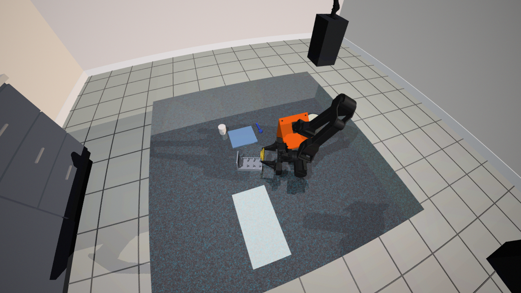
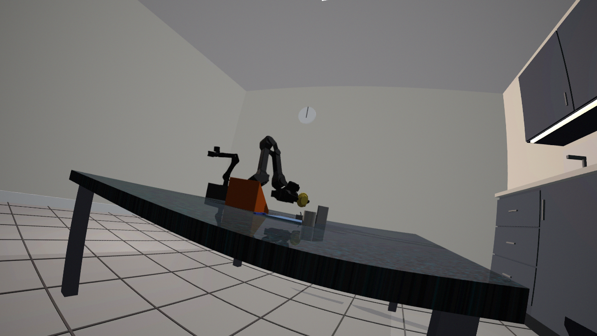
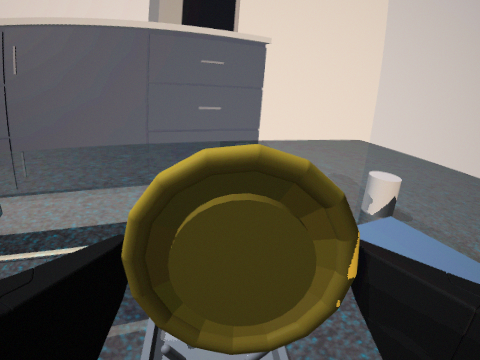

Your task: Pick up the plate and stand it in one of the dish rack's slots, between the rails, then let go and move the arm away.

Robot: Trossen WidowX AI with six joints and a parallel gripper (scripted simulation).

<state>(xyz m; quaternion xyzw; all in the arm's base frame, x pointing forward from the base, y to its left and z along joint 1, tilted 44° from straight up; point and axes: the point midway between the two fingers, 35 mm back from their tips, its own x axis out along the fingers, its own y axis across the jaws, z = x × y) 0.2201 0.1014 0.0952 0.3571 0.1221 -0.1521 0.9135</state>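
Right now the grey dish rack is 6 cm ahead of my gripper tip, 1 cm to the right of it and 7 cm below it. The rest, counted from my gripper tip: yellow plate (1 cm behind); then blue spoon (6 cm behind, 25 cm to the right, 9 cm below); then blue mat (5 cm ahead, 21 cm to the right, 9 cm below).
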